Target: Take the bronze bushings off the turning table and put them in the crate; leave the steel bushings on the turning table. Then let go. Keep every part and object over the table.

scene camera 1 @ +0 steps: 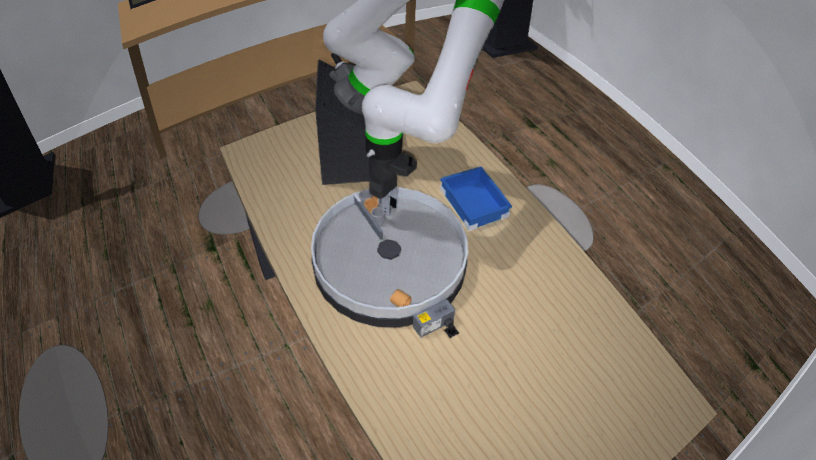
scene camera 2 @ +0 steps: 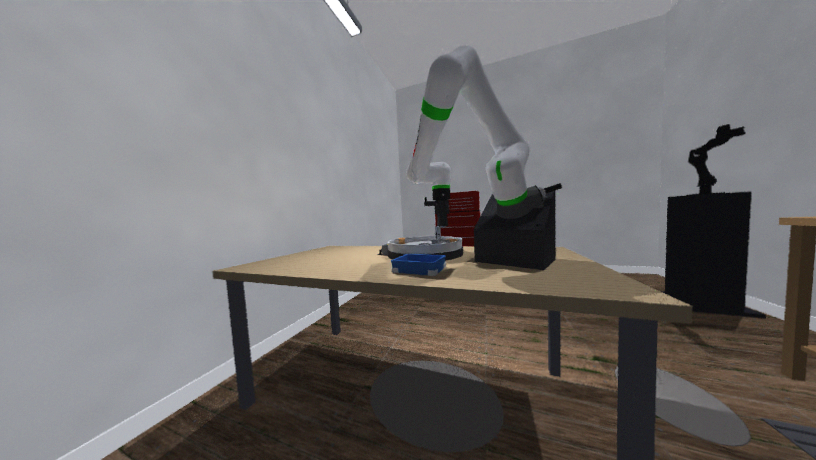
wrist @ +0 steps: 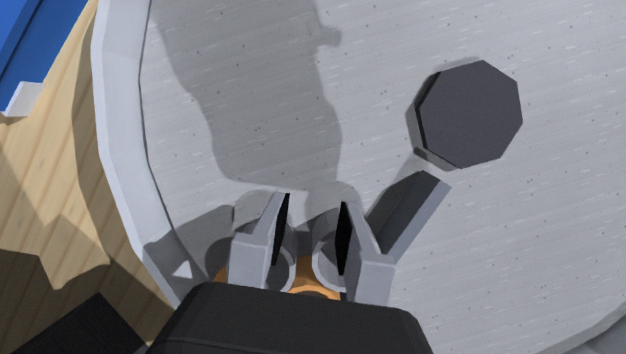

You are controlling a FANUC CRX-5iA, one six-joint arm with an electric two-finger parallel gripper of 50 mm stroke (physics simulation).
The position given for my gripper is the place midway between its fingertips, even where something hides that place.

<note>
In view: my gripper (scene camera 1: 389,209) and a blue crate (scene camera 1: 477,200).
My gripper shows as well in the wrist view (wrist: 312,217). The blue crate is seen too in scene camera 2 (scene camera 2: 431,265).
</note>
